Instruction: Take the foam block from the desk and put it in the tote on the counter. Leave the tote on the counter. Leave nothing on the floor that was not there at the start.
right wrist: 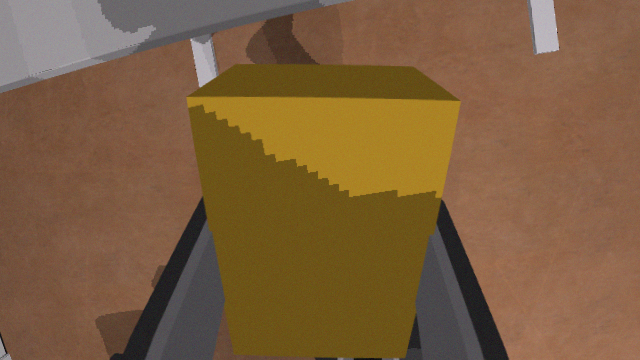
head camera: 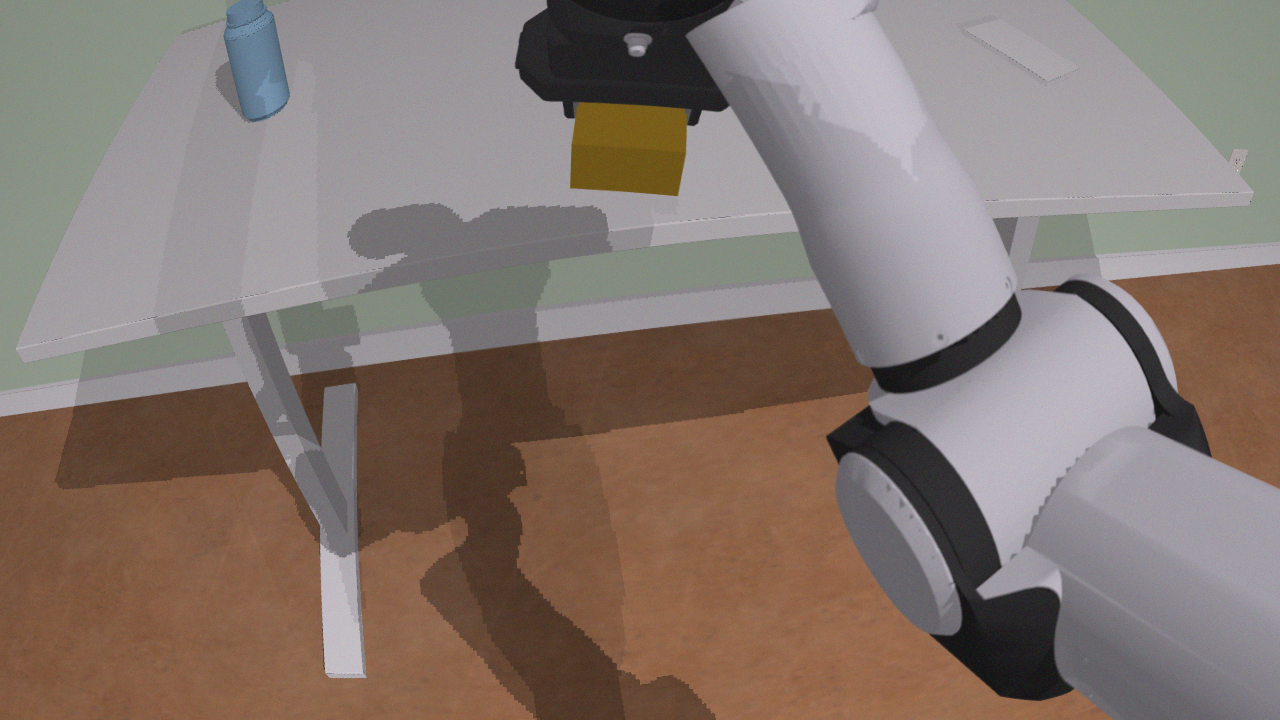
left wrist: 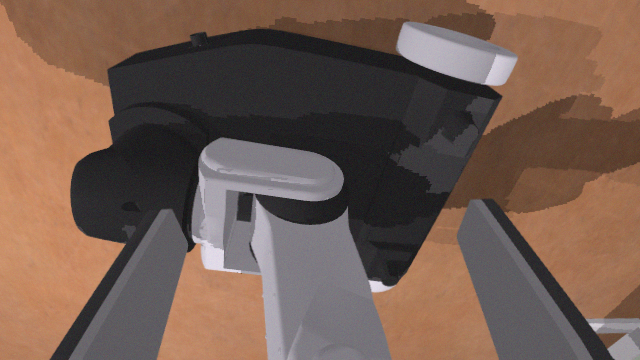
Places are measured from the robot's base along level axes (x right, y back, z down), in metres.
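Pixels of known places: left gripper, fingertip midpoint: (left wrist: 321, 223); right gripper, fingertip midpoint: (right wrist: 322, 212) (head camera: 631, 107).
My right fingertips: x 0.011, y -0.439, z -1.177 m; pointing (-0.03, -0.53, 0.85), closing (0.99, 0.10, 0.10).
Behind a point stands the place of what it marks.
The yellow foam block (head camera: 628, 150) @[x 0.007, y -0.389, z -1.180 m] (right wrist: 322, 210) @[x 0.015, y -0.446, z -1.202 m] is held between the fingers of my right gripper (head camera: 631, 114) @[x 0.011, y -0.439, z -1.177 m] (right wrist: 322, 212) @[x 0.011, y -0.439, z -1.177 m], which is shut on it. In the right wrist view the block hangs over the brown floor, past the edge of the desk. The white desk (head camera: 429, 134) @[x -0.186, y -0.781, z -0.951 m] (right wrist: 45, 45) @[x -0.327, y -0.593, z -0.951 m] stands against the wall in the head view. My left gripper (left wrist: 321, 223) @[x -0.266, y 0.251, z -0.581 m] is open, its fingers wide apart, with part of the robot's own body and the floor behind them. The tote and the counter do not show in these views.
A blue bottle (head camera: 257, 71) @[x -0.419, y -0.888, z -1.029 m] stands on the desk at the upper left. A flat white slab (head camera: 1022, 49) @[x 0.570, y -0.959, z -0.961 m] lies on the desk at the upper right. The desk's white leg and foot (head camera: 341, 617) reach down to the brown floor (head camera: 179, 582) @[x -0.982, y -0.765, z -0.001 m].
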